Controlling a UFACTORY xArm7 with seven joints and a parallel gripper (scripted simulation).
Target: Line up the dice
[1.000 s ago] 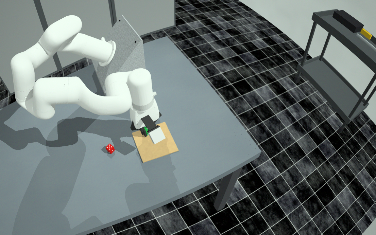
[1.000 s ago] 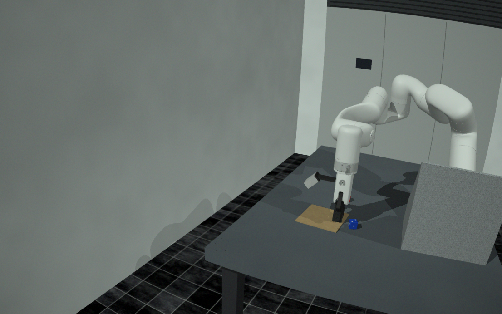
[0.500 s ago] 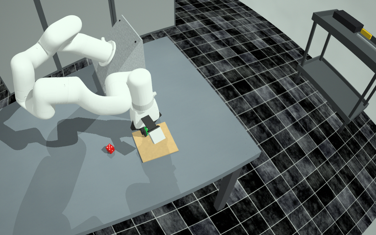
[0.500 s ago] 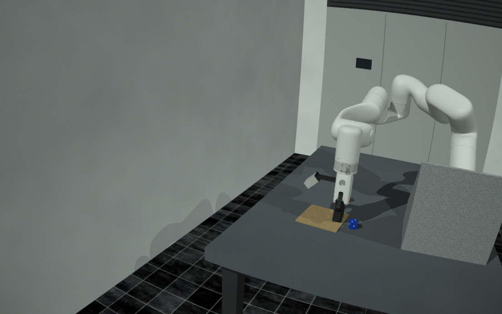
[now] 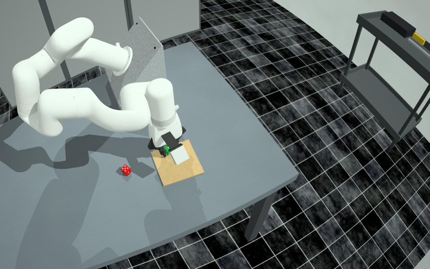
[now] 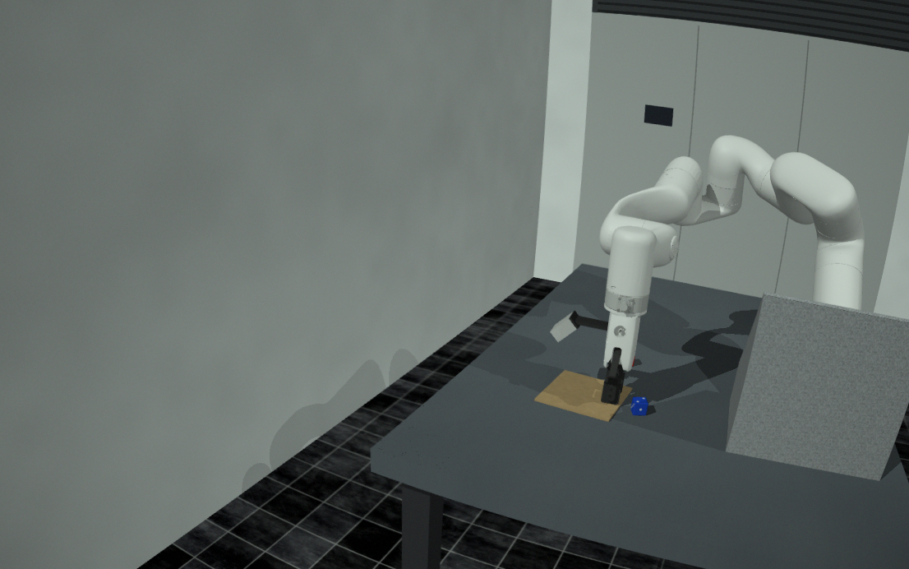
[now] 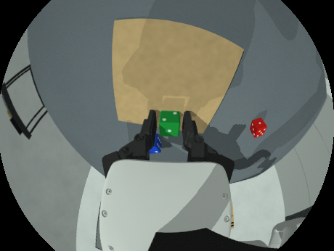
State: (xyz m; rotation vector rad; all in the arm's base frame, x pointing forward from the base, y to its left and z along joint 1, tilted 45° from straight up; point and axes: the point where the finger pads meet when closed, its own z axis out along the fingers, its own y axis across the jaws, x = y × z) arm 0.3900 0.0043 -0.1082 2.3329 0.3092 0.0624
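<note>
My gripper is now 10 mm above the green die. From my hand the other things lie so: red die (30 mm ahead, 170 mm to the right, 10 mm below); then tan mat (50 mm ahead, 10 mm to the left, 20 mm below); then blue die (60 mm behind, 20 mm to the left, 10 mm below).
</note>
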